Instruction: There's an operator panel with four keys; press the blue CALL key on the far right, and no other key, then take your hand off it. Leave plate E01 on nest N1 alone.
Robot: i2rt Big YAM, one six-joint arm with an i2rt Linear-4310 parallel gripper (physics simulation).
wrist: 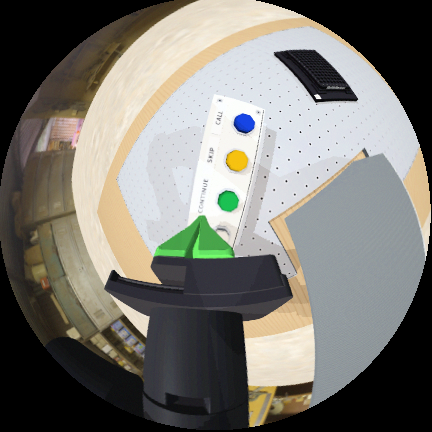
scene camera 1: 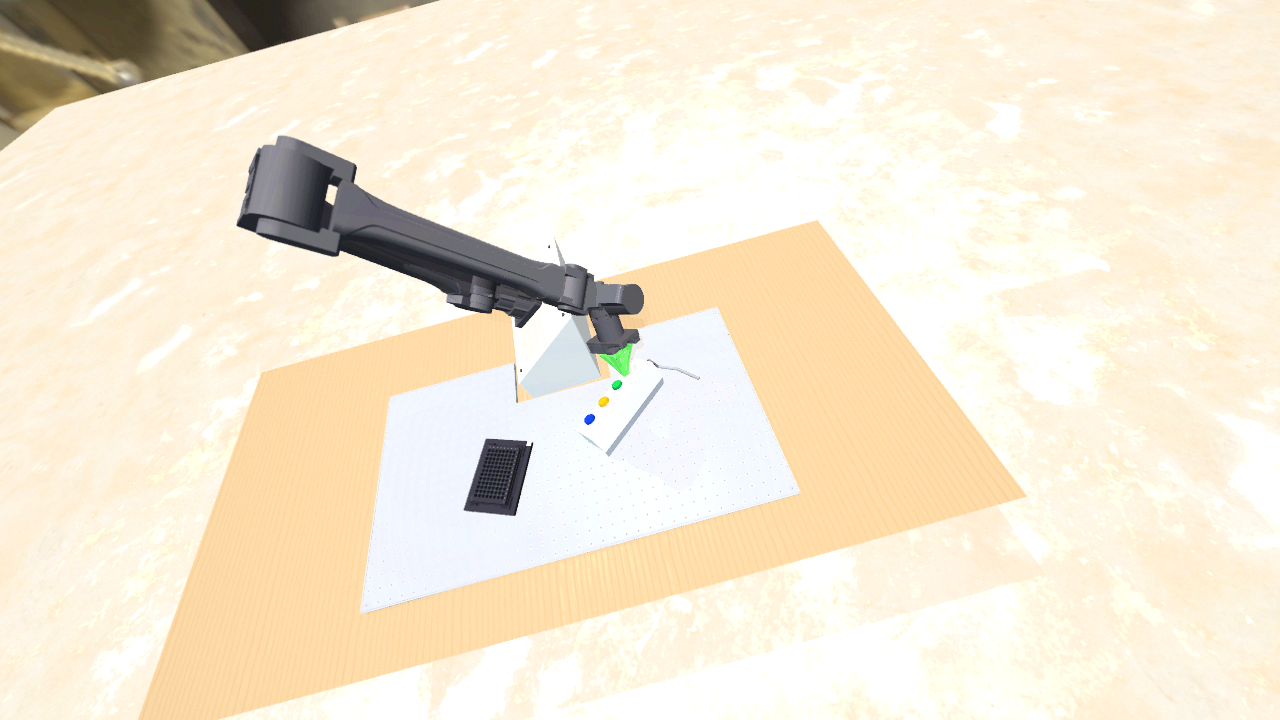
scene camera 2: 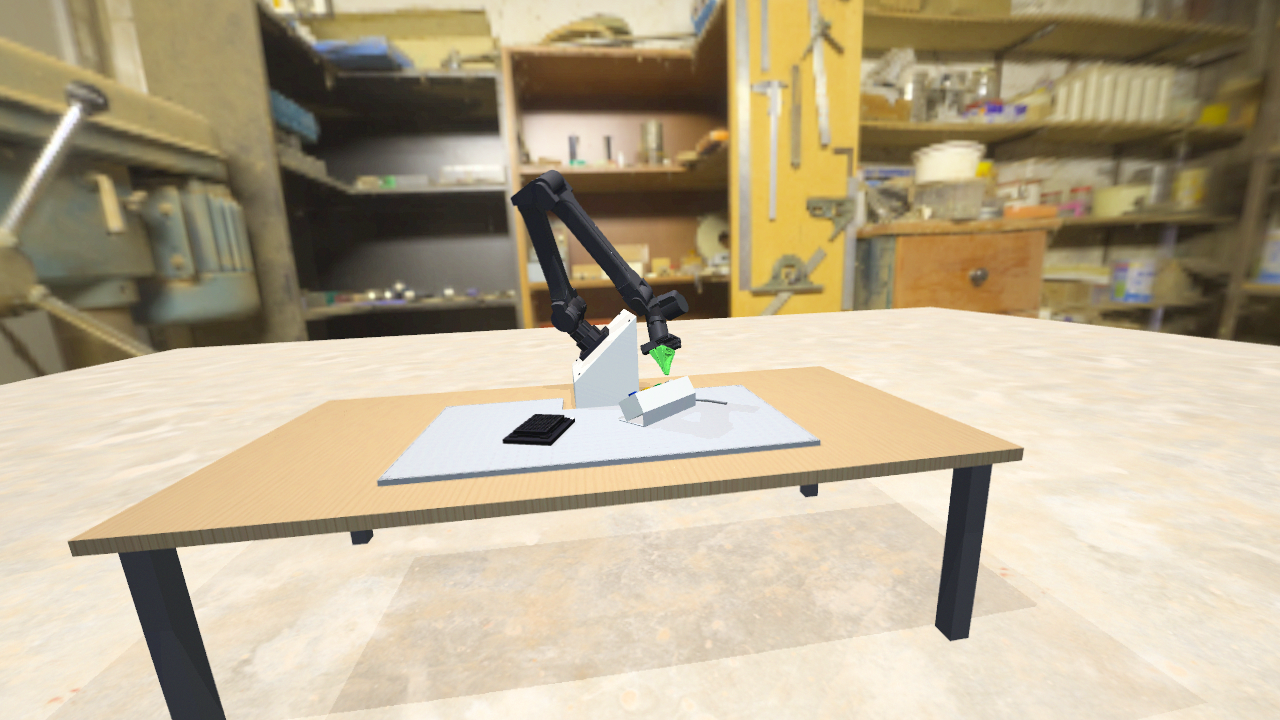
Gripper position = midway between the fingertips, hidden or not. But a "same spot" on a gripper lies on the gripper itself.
Labels:
My gripper shows in the wrist view (202, 219), in scene camera 1 and in scene camera 2. A black perforated tray shows in the wrist view, in scene camera 1 (494, 484) and in scene camera 2. The same spot on the black perforated tray: (wrist: 318, 70) is (scene camera 2: 547, 420). One and the same spot on my gripper: (scene camera 1: 611, 355) is (scene camera 2: 659, 346).

